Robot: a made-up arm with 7 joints.
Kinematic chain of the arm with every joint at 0, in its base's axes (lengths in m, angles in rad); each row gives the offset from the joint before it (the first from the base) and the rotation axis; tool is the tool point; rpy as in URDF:
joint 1: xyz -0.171 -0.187 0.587 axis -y
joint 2: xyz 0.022 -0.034 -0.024 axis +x
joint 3: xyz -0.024 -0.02 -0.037 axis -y
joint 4: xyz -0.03 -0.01 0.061 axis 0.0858 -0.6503 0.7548
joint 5: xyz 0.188 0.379 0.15 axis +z
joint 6: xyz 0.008 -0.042 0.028 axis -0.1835 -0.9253 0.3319
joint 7: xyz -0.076 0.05 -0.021 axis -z
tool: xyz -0.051 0.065 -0.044 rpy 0 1.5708 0
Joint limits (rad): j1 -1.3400..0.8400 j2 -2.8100..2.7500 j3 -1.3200..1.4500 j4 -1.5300..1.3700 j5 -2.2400..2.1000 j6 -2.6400..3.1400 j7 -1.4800..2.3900
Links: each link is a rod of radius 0.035 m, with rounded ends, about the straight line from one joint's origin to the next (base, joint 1, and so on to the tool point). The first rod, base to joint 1, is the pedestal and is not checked.
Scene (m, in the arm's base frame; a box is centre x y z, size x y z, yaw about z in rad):
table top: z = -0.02
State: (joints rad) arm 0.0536 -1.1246 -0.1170 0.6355 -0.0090 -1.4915 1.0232
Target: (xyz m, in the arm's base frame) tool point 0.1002 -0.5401 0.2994
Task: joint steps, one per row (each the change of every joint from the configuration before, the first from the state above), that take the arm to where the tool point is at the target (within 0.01 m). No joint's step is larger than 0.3 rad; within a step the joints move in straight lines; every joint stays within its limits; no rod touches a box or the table.
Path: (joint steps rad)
1: -0.0348 -0.2132 -0.1976 -0.2636 0.0262 0.0555 0.1374
2: -0.0348 -0.2131 -0.1976 -0.2635 0.0263 0.0554 0.1375
3: -0.0348 -0.2132 -0.1977 -0.2636 0.0262 0.0555 0.1374
4: -0.0347 -0.2131 -0.1976 -0.2635 0.0262 0.0555 0.1374

